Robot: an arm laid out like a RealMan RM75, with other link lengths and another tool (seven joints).
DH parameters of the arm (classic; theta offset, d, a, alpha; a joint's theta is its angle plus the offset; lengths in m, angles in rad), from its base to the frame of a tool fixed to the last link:
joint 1: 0 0.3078 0 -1.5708
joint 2: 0 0 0 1.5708
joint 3: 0 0.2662 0 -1.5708
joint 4: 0 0 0 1.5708
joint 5: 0 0.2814 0 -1.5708
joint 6: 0 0 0 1.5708
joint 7: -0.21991 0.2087 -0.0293 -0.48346
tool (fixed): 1.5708 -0.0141 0 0
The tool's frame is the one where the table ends.
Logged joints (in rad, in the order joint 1, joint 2, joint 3, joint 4, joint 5, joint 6, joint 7), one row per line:
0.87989 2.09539 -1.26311 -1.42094 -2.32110 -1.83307 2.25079
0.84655 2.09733 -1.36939 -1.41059 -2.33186 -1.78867 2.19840
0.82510 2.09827 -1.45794 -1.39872 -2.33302 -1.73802 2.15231
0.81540 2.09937 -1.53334 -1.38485 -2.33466 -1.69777 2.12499
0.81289 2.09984 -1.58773 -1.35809 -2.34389 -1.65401 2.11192
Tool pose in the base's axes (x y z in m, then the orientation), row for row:
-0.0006 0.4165 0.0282 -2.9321 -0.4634 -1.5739
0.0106 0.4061 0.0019 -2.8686 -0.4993 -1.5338
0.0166 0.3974 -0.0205 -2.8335 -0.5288 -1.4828
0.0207 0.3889 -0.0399 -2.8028 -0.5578 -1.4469
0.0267 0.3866 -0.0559 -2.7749 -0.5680 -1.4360
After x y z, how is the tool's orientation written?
As angles about the fixed x, y, z axes (roll, pitch, yaw), in radians.
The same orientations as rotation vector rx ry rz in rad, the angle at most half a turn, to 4 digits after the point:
2.0827 -1.9880 0.6937
2.1438 -1.9258 0.8032
2.2045 -1.8545 0.8765
2.2454 -1.7955 0.9415
2.2679 -1.7744 0.9829

